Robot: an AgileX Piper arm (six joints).
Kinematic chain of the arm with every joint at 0, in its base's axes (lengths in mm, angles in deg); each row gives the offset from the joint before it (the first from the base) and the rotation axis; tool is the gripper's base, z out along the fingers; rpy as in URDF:
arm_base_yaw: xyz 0 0 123 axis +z
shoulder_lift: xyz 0 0 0 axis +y
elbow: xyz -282.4 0 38.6 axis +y
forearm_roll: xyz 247.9 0 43.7 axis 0.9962 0 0.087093
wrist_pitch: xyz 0 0 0 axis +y
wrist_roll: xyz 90.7 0 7.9 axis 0.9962 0 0.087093
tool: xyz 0 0 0 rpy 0 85 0
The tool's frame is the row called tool.
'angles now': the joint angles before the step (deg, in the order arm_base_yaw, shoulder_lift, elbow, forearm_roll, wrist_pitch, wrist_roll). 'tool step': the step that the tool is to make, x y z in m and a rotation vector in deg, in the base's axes. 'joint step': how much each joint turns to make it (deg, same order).
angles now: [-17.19, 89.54, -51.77, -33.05, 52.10, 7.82]
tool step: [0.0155, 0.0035, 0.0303, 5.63, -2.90, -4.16]
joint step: [-0.02, -0.01, -8.41, 9.46, 6.73, -3.50]
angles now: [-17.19, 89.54, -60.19, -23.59, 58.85, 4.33]
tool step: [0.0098, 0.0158, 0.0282, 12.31, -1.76, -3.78]
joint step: [0.00, -0.01, -7.87, 14.61, 9.19, -3.86]
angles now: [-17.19, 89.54, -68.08, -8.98, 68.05, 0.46]
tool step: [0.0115, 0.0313, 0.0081, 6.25, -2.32, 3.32]
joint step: [4.49, -0.01, -2.05, 7.01, 1.36, -0.83]
